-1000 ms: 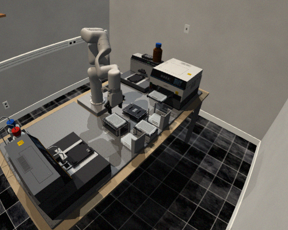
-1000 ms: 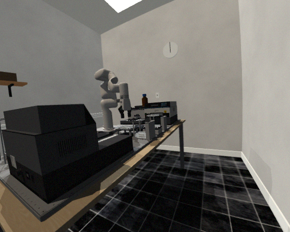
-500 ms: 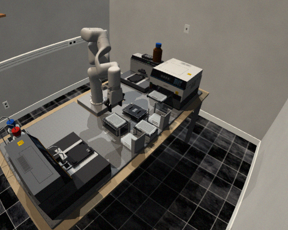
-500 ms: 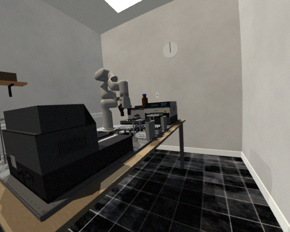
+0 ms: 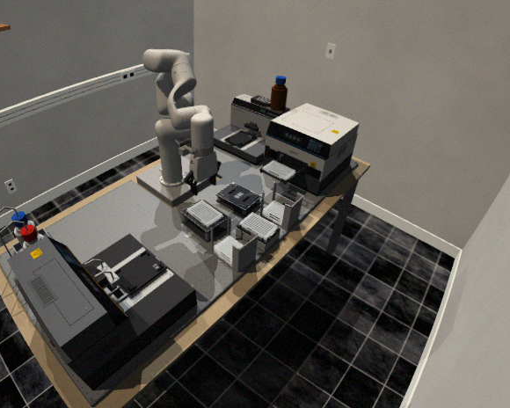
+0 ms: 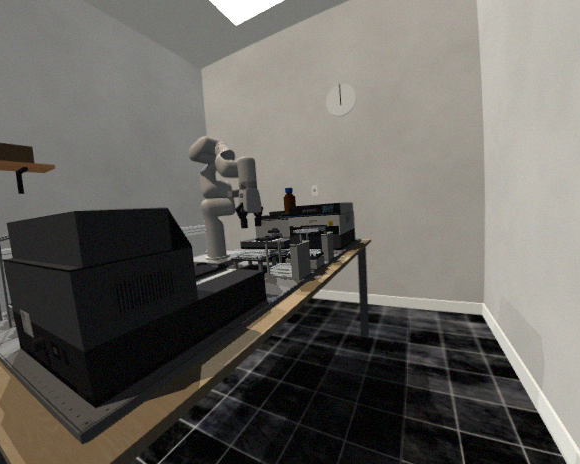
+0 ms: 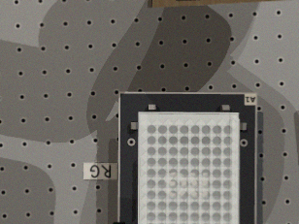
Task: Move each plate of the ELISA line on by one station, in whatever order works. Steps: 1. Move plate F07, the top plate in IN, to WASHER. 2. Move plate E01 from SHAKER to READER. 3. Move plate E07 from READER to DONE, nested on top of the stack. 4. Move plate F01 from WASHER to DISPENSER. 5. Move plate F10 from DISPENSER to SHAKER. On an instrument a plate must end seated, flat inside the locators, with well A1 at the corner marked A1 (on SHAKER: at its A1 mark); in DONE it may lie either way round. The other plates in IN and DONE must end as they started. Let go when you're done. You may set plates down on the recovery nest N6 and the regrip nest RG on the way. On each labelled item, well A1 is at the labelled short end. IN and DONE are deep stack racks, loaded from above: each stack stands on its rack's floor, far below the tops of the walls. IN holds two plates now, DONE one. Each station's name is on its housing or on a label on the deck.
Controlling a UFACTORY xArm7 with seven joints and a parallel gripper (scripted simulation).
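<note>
My gripper is now 140 mm above the regrip nest RG. Also, from my hand: nest N6 (210 mm to the left, 160 mm below, 10 mm ahead); DONE label (250 mm to the left, 200 mm below, 110 mm ahead); RG label (200 mm below, 80 mm to the right, 10 mm behind).
</note>
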